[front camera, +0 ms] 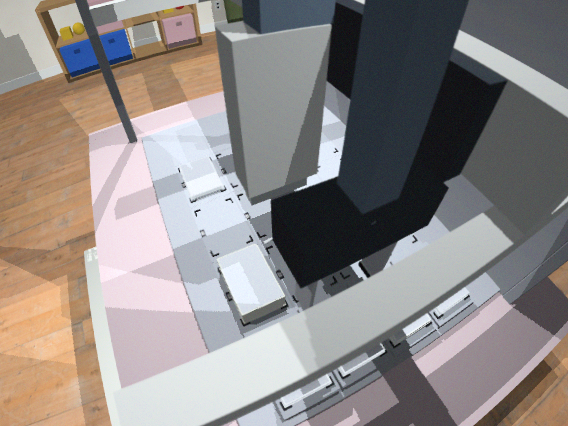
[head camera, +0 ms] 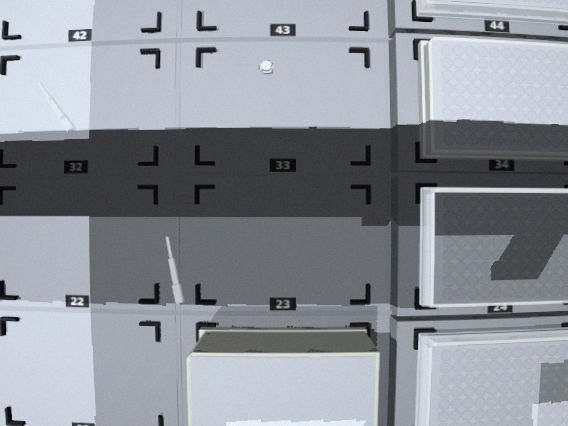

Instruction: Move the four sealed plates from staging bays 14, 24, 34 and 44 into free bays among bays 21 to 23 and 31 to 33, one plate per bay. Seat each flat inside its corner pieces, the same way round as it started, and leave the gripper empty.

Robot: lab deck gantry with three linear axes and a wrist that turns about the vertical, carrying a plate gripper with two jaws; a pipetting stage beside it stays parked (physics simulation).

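Where they show: gripper, fingertip midpoint: (front camera: 337,288); robot's base, origin of the base link: (front camera: 179,169).
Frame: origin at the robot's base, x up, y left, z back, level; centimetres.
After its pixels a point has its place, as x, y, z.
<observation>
Four sealed white plates sit in the staging bays: bay 14 (front camera: 306,391) {2.9, 4.2, -61.3} (head camera: 475,380) {2.9, 5.5, -52.9}, bay 24 (front camera: 363,361) {2.8, 14.7, -61.6} (head camera: 465,270) {2.9, 13.5, -51.9}, bay 34 (front camera: 417,326) {2.9, 26.6, -61.4} (head camera: 500,80) {2.9, 26.8, -54.6} and bay 44 (front camera: 452,301) {2.9, 35.9, -61.3} (head camera: 500,5) {2.9, 32.4, -54.9}. The front rail partly hides them in the front view, and the head view cuts them off at its edges. My gripper (front camera: 336,287) {15.6, 13.0, -52.2} hangs over the deck, left of the staging column, its jaws apart with no plate visible between them. The rail hides part of one jaw. The gripper does not show in the head view. Bays 22, 23, 32 and 33 hold no plate.
A tall white box (front camera: 252,282) {4.2, 4.4, -40.5} (head camera: 282,390) {4.2, 6.0, -39.2} stands in bay 13. Another plate (front camera: 206,187) {1.4, 4.5, -11.4} sits farther back. A small white cap (head camera: 266,66) {0.4, 28.6, -38.0} lies in bay 33, a thin tip (head camera: 59,110) {0.5, 25.5, -21.7} in bay 32, and another tip (head camera: 174,272) {0.5, 12.9, -31.0} between bays 22 and 23.
</observation>
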